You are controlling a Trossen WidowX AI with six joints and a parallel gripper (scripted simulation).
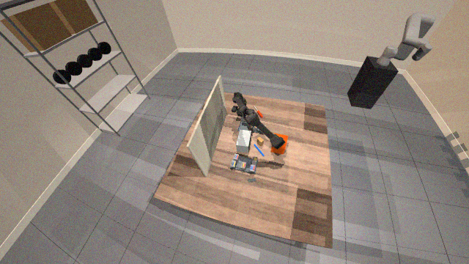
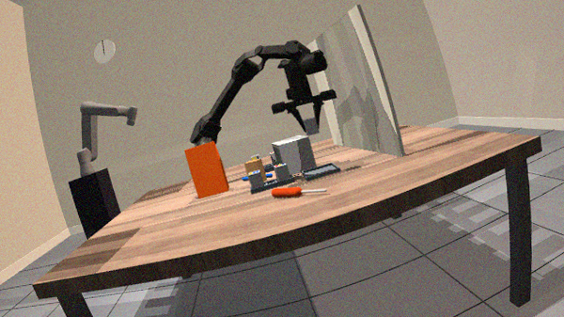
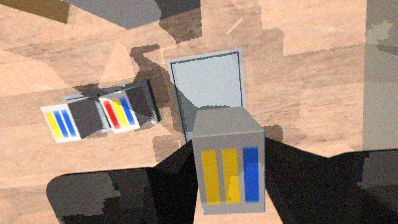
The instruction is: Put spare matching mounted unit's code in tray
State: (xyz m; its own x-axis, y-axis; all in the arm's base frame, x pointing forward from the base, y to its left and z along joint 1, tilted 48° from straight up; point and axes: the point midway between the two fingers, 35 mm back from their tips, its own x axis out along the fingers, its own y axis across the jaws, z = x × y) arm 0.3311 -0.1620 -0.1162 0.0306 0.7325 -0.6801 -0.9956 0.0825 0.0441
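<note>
Right now my gripper tip is 120 mm above the grey tray and 10 mm past it. The rest, counted from my gripper tip: grey mounted unit (210 mm to the left, 70 mm below, 50 mm behind); then white panel (210 mm to the left, 200 mm ahead, 100 mm above); then grey spare (20 mm above).
</note>
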